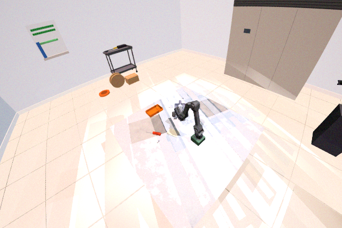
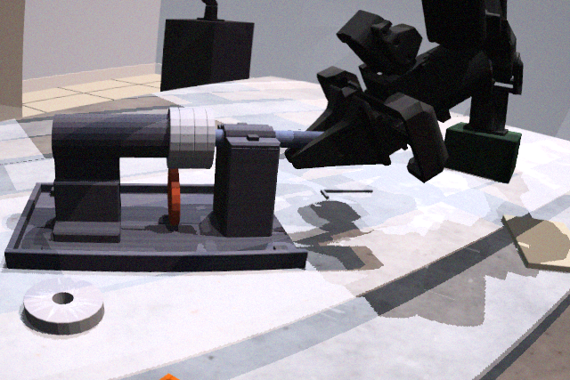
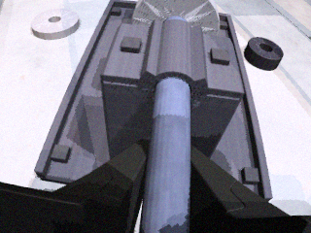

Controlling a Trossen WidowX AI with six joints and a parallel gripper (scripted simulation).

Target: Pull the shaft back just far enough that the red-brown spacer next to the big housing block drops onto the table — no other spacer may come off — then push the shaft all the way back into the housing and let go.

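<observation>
The red-brown spacer is 70 mm to the right of my gripper tip, 70 mm ahead of it and 30 mm below it. Also, from my gripper tip: blue-grey shaft 30 mm to the right, 30 mm ahead, 20 mm above; then grey washer 220 mm ahead, 60 mm below, 30 mm to the right; then black ring 190 mm to the right, 50 mm below, 50 mm ahead.
</observation>
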